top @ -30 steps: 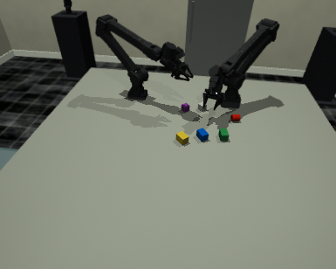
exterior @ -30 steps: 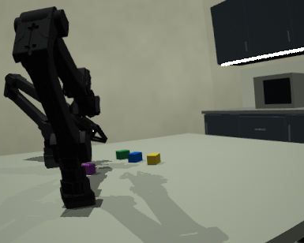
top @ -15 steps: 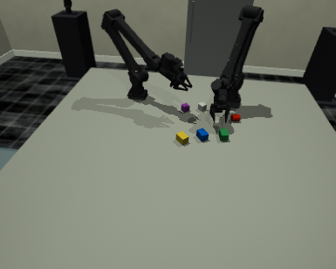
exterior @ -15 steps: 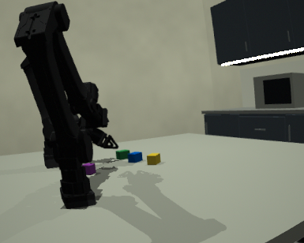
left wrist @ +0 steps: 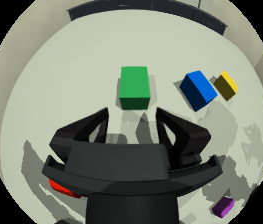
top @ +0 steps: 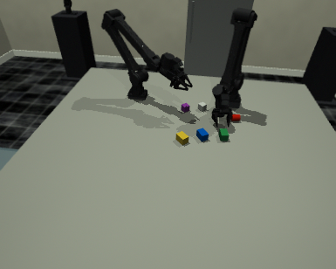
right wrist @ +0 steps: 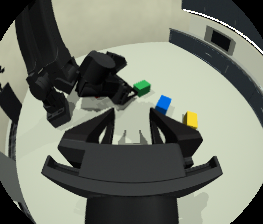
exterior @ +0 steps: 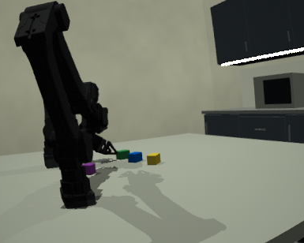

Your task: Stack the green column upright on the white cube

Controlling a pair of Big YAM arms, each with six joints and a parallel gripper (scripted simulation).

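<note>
Now: the green column 50 mm ahead of my left hand and 20 mm below it. From my left hand the other things lie so: red block: 120 mm behind, 80 mm to the left, 20 mm below; white cube: 210 mm behind, 120 mm to the right, 20 mm below; blue block: 110 mm to the right, 70 mm ahead, 20 mm below.
</note>
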